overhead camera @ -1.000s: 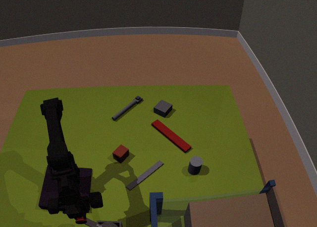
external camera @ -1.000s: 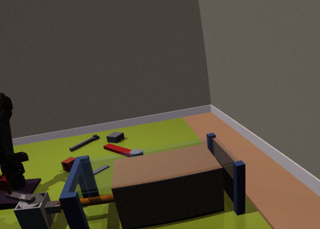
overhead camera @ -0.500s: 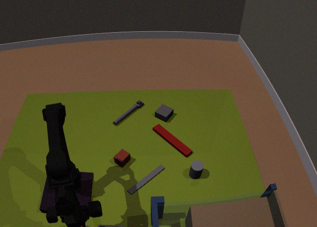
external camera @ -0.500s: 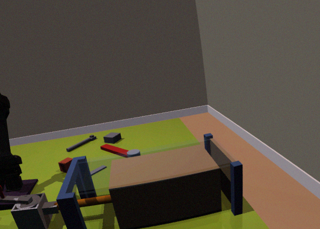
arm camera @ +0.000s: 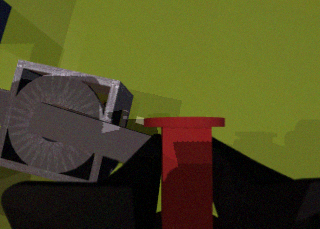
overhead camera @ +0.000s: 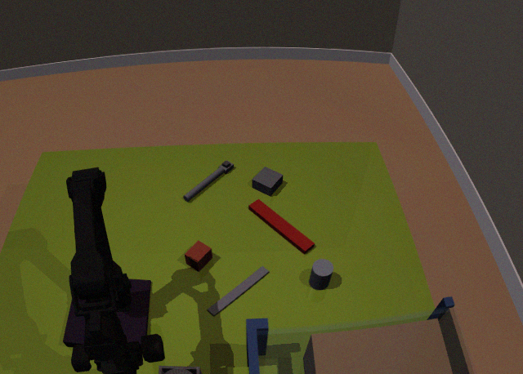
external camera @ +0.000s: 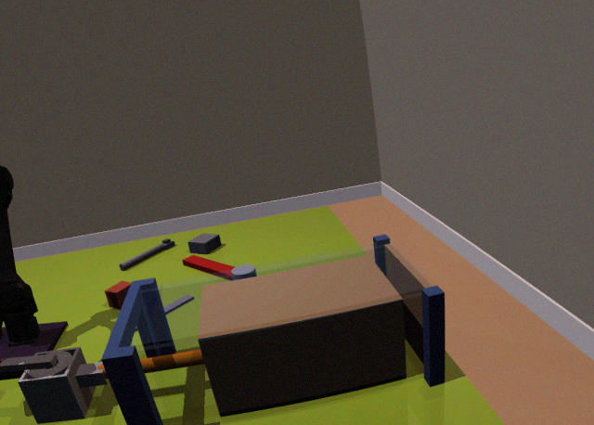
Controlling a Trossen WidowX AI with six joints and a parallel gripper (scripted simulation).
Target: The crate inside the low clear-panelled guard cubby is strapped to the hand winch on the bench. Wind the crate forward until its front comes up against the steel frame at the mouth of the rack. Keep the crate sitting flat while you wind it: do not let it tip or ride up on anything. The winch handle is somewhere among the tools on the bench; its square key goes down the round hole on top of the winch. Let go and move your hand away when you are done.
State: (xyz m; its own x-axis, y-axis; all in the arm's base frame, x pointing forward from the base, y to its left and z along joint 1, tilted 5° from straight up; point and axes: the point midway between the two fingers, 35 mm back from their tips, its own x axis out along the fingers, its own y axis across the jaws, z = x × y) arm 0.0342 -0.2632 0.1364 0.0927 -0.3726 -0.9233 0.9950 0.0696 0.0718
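The winch handle lies 40 mm ahead of my gripper tip, 10 mm to the left of it and 30 mm below it. The rest, counted from my gripper tip: red crank grip 20 mm to the left; then blue steel frame 260 mm ahead, 30 mm to the right, 30 mm below; then grey winch 80 mm ahead, 10 mm to the right, 100 mm below.
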